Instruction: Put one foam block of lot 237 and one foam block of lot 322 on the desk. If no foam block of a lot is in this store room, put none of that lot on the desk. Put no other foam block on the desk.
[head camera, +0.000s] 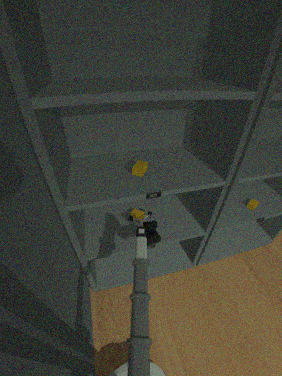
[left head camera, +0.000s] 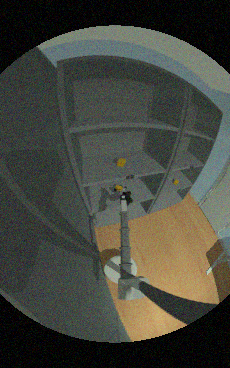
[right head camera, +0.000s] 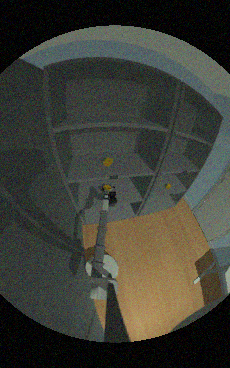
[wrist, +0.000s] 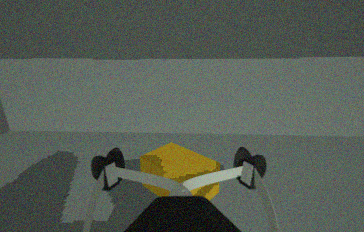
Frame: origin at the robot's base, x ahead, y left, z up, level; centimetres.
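Seen in the pictures: gripper, between the fingertips: (head camera: 139, 214) (left head camera: 119, 187) (right head camera: 107, 187) (wrist: 179, 160); robot's base, origin of its link: (left head camera: 119, 268) (right head camera: 102, 267).
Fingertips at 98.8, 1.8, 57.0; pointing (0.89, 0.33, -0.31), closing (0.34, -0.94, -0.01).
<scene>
Offsets run from my fingertips to a thing's top centre, as dx, dy, dz. "pt": to the spot under its first point.
A yellow foam block @[+3.2, +1.2, -1.8] (head camera: 137, 213) (left head camera: 118, 188) (right head camera: 107, 188) (wrist: 172, 157) lies on the lower shelf. My gripper (head camera: 140, 216) (wrist: 179, 160) is open, its fingertips apart on the left and right of this block; its near part is hidden behind the gripper body. Another yellow block @[-3.5, -0.3, +43.9] (head camera: 140, 168) (left head camera: 121, 162) (right head camera: 108, 162) lies on the shelf above. A third yellow block @[+16.3, -96.1, -1.8] (head camera: 252, 204) (left head camera: 176, 182) (right head camera: 168, 186) lies in the bay to the right. No lot number is readable on the blocks. I cannot make out the desk.
The grey shelf unit (head camera: 240, 145) has upright dividers beside the arm's bay. A small dark label @[pt -22.2, -7.4, +38.4] (head camera: 153, 194) sits on the shelf edge above the gripper. A large dark grey surface (left head camera: 25, 225) stands close on the left. A brown object (right head camera: 206, 270) is at the right.
</scene>
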